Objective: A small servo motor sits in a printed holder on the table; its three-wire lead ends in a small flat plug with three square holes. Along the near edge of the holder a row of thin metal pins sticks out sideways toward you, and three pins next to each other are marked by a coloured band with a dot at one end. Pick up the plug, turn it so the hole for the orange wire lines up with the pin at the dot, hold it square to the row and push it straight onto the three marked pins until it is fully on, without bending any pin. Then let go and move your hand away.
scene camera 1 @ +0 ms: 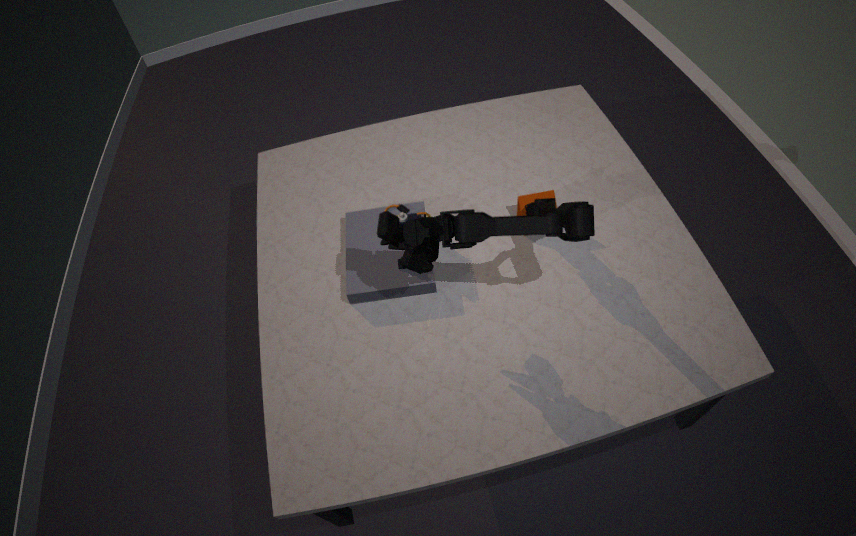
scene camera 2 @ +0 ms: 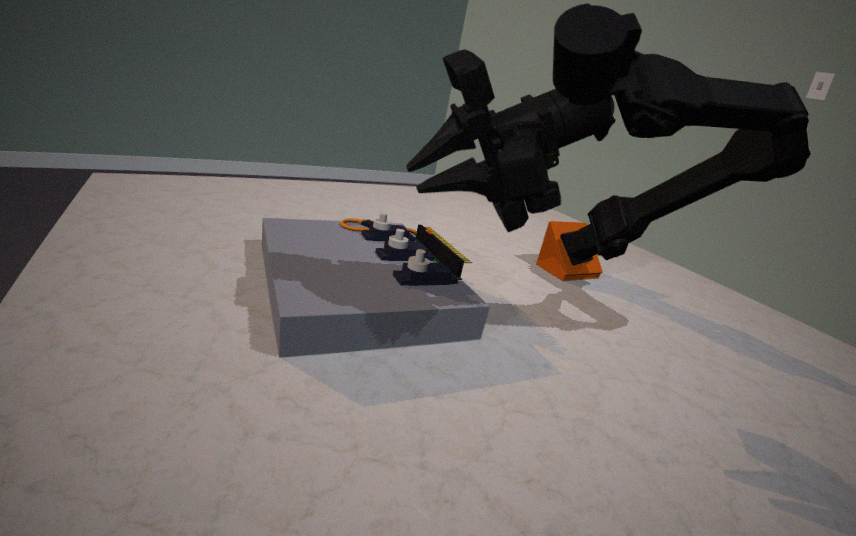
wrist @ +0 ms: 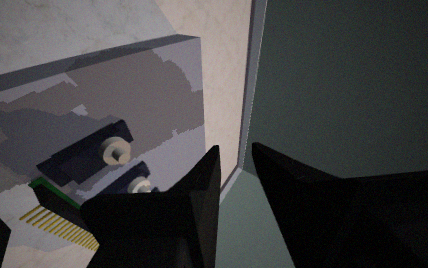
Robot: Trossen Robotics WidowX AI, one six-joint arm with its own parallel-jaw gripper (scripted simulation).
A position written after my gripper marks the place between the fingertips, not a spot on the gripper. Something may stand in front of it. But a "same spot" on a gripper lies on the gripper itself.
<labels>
my gripper: scene camera 1; scene camera 2 412, 179; wrist
same spot on my gripper: (scene camera 1: 398, 244) = (wrist: 351, 206)
</labels>
